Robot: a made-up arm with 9 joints. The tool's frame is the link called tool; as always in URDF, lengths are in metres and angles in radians. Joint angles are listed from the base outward. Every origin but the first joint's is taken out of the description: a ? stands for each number. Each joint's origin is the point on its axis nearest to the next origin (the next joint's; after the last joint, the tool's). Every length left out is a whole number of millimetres.
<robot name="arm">
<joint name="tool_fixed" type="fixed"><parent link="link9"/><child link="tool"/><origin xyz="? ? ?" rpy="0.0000 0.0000 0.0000"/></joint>
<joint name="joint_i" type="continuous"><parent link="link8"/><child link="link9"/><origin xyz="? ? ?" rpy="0.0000 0.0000 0.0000"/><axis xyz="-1 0 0"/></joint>
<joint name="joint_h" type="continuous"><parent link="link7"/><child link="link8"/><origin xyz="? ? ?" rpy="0.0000 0.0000 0.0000"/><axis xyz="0 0 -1"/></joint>
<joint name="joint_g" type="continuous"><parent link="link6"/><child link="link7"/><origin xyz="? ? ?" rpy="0.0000 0.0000 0.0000"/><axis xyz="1 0 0"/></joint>
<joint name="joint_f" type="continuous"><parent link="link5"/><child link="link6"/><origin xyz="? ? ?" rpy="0.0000 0.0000 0.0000"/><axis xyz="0 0 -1"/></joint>
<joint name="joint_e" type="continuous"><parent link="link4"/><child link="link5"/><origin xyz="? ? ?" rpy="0.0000 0.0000 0.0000"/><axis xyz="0 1 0"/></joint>
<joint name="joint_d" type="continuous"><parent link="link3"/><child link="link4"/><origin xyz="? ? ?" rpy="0.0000 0.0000 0.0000"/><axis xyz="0 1 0"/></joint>
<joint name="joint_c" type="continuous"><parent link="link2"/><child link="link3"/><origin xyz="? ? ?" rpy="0.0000 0.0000 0.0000"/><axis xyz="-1 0 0"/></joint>
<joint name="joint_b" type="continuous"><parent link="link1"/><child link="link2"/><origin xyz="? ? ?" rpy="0.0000 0.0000 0.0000"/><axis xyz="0 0 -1"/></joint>
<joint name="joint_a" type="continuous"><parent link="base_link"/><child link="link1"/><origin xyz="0.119 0.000 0.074" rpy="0.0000 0.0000 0.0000"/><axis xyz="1 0 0"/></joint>
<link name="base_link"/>
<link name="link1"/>
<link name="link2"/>
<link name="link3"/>
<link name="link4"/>
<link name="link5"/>
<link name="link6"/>
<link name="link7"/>
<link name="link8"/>
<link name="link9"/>
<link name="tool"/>
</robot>
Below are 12 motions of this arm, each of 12 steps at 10 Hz.
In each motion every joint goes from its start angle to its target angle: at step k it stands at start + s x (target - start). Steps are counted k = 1, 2, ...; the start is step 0. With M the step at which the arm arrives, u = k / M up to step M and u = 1 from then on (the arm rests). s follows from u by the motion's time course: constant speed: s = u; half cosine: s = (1 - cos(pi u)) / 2; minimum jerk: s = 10 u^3 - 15 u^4 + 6 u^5.
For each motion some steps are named. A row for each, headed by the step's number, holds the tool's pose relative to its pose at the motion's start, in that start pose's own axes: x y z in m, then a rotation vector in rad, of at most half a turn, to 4 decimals.
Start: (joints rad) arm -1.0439 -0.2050 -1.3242 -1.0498 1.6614 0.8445 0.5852 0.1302 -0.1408
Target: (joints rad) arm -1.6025 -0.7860 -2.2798 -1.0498 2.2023 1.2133 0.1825 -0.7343 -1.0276
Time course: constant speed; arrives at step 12
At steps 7, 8, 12:
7: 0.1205 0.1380 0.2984 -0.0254 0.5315 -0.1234
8: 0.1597 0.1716 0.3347 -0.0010 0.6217 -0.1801
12: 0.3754 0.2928 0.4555 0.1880 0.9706 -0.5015

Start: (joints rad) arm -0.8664 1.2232 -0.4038 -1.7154 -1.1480 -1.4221 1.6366 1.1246 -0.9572
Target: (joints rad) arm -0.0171 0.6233 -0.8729 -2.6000 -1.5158 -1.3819 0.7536 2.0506 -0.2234
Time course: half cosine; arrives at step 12
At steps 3, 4, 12:
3: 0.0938 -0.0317 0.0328 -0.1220 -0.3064 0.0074
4: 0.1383 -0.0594 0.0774 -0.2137 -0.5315 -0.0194
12: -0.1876 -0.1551 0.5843 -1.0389 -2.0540 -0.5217

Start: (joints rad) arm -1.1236 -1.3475 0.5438 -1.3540 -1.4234 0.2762 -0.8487 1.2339 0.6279
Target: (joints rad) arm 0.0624 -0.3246 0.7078 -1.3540 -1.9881 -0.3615 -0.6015 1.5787 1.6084
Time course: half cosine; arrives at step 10
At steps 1, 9, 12:
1: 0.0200 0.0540 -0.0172 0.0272 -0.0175 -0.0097
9: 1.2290 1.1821 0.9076 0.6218 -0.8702 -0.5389
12: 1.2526 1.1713 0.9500 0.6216 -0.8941 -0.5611

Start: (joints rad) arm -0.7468 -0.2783 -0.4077 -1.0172 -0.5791 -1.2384 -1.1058 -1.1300 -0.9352
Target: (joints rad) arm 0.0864 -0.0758 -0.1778 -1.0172 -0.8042 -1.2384 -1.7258 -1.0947 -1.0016
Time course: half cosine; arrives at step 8
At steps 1, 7, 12:
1: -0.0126 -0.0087 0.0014 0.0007 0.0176 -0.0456
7: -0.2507 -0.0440 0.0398 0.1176 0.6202 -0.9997
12: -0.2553 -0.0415 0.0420 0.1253 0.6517 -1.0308

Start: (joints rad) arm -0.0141 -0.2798 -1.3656 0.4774 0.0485 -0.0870 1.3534 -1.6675 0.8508
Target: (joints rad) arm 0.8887 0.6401 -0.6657 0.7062 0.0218 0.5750 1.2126 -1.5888 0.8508
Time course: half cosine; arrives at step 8
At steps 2, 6, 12:
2: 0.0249 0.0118 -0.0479 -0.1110 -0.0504 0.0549
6: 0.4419 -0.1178 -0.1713 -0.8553 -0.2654 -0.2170
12: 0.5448 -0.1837 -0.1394 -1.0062 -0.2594 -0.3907

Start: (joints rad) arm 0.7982 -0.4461 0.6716 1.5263 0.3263 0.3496 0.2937 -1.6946 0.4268
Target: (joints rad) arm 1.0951 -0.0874 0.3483 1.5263 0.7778 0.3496 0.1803 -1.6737 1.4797
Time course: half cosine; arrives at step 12
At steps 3, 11, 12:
3: -0.0562 -0.0064 0.0583 -0.0412 -0.0240 0.0640
11: -0.3986 -0.2512 0.2971 -0.3252 -0.3198 0.4680
12: -0.4045 -0.2593 0.2998 -0.3316 -0.3293 0.4759

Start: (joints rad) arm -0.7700 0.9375 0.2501 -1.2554 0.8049 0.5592 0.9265 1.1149 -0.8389
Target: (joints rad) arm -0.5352 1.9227 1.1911 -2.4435 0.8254 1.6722 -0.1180 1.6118 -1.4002
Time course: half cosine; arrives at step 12
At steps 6, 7, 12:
6: 0.3959 0.1962 -0.0052 0.8021 -0.7698 0.6192
7: 0.4429 0.2541 0.0378 0.9842 -0.9062 0.7464
12: 0.4690 0.3720 0.1695 1.3633 -1.2292 1.0218

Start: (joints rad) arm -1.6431 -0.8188 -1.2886 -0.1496 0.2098 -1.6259 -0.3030 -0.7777 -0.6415
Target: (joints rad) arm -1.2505 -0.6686 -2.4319 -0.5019 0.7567 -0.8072 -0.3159 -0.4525 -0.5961
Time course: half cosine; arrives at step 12
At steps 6, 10, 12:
6: 0.2083 -0.0297 0.1106 -0.3179 -0.7427 -0.1142
10: 0.3841 0.0304 0.2259 -0.2844 -1.3887 0.0313
12: 0.4080 0.0474 0.2425 -0.2515 -1.4764 0.0734

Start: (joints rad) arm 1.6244 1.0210 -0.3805 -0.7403 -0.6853 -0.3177 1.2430 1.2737 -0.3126
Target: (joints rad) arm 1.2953 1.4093 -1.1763 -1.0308 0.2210 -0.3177 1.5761 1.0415 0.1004
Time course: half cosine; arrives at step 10
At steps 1, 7, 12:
1: -0.0078 0.0057 -0.0108 0.0044 0.0003 -0.0055
7: -0.2649 0.3626 -0.3107 0.2837 0.1859 0.0029
12: -0.3655 0.4907 -0.3318 0.3822 0.2856 0.0723

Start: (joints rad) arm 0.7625 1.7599 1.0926 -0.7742 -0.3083 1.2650 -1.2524 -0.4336 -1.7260
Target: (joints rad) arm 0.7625 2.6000 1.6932 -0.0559 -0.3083 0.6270 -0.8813 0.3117 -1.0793
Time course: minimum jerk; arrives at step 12
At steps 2, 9, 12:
2: 0.0001 -0.0013 0.0273 -0.0765 -0.0176 0.0166
9: 0.0591 0.4933 0.5113 -1.7340 -0.0079 0.3576
12: 0.0860 0.5891 0.5088 -1.9026 0.0440 0.3868

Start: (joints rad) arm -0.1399 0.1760 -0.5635 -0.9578 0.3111 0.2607 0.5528 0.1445 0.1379
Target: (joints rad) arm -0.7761 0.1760 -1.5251 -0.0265 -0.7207 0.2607 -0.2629 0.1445 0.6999
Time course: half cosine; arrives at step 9
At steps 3, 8, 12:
3: -0.0514 -0.0945 -0.0679 -0.2511 -0.0498 -0.0338
8: -0.2576 -0.3728 -0.1437 -0.9788 -0.0925 -0.1820
12: -0.2676 -0.3840 -0.1423 -1.0097 -0.0906 -0.1888

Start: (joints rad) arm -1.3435 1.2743 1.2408 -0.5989 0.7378 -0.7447 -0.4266 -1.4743 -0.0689
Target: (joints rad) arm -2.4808 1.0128 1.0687 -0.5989 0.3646 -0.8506 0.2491 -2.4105 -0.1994
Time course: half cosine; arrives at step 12
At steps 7, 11, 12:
7: 0.4730 -0.2055 -0.1151 -0.1059 0.1712 0.0121
11: 0.5445 -0.4094 -0.2193 -0.0699 0.4064 0.0945
12: 0.5442 -0.4187 -0.2244 -0.0650 0.4190 0.0997

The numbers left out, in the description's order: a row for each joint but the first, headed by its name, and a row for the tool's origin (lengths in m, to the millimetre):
tool: 0.000 0.046 -0.078
joint_i: 0.050 -0.104 0.000
joint_h: 0.000 -0.192 -0.323
joint_g: -0.260 0.078 0.000
joint_f: -0.356 0.000 0.048
joint_e: 0.103 0.000 -0.109
joint_d: 0.000 0.055 0.002
joint_c: 0.107 -0.006 0.000
joint_b: 0.000 0.367 0.355

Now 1 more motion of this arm.
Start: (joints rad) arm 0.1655 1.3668 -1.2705 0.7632 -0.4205 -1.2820 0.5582 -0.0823 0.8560
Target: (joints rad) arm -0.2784 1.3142 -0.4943 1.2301 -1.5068 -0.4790 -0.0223 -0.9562 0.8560
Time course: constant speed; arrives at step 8
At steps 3, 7, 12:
3: -0.2295 -0.1682 -0.0672 -0.5807 0.1302 0.1986
7: -0.4928 -0.4349 0.0443 -1.3189 0.3713 0.7168
12: -0.5397 -0.4937 0.0970 -1.4863 0.4494 0.8654

